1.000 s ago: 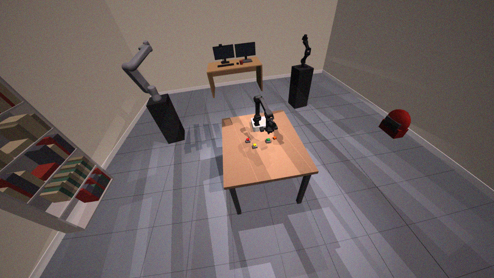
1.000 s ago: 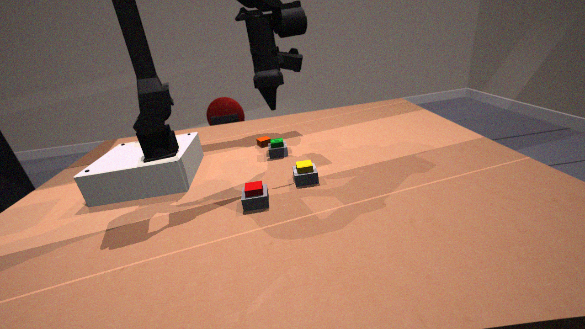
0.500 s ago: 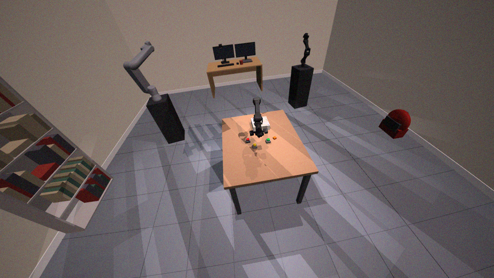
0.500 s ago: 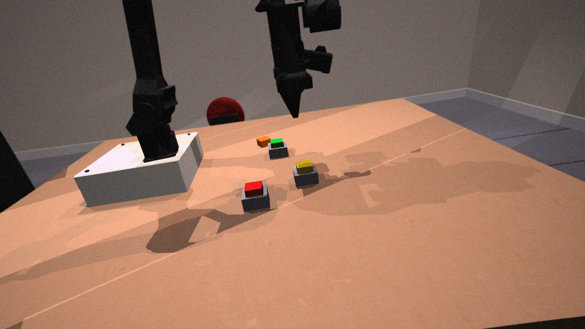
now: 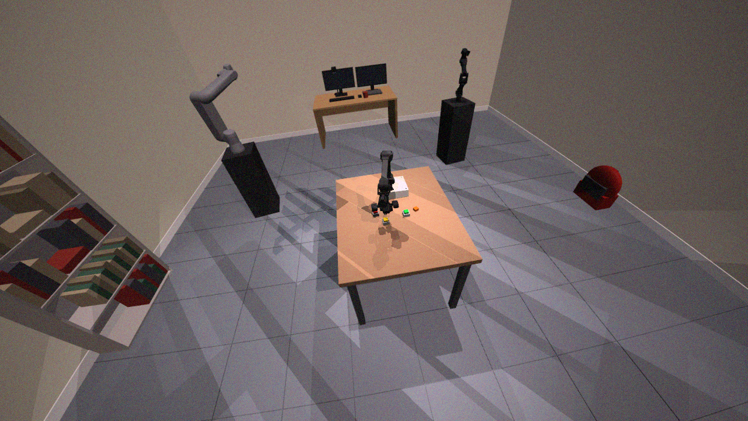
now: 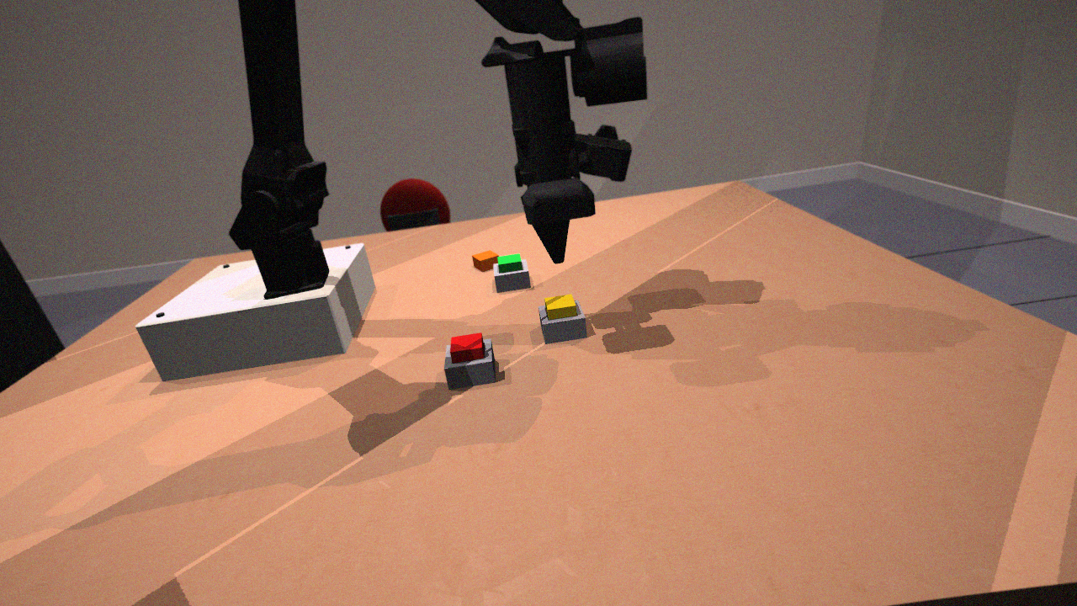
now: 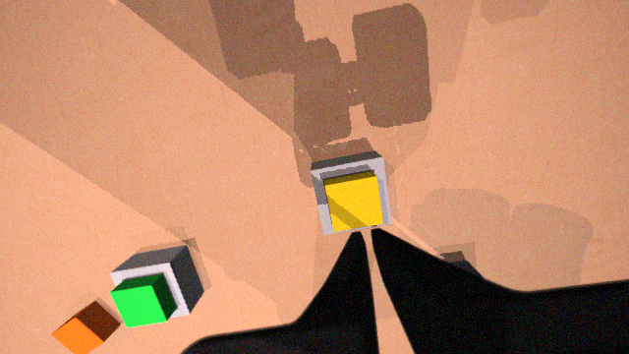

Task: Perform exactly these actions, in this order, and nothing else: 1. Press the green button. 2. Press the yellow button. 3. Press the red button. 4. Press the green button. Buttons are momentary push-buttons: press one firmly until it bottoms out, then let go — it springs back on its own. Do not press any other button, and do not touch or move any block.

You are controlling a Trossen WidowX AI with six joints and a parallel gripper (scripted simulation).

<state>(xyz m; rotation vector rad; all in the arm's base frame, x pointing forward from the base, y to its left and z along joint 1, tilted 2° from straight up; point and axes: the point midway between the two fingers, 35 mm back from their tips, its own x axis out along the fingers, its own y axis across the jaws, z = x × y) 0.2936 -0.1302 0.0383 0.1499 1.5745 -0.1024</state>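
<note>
Right now the yellow button is 5 cm below my gripper tip. The rest, counted from my gripper tip: small orange block 5 cm behind, 26 cm to the left, 8 cm below; red button 12 cm behind, 5 cm to the right, 5 cm below; green button 3 cm behind, 17 cm to the left, 5 cm below.
</note>
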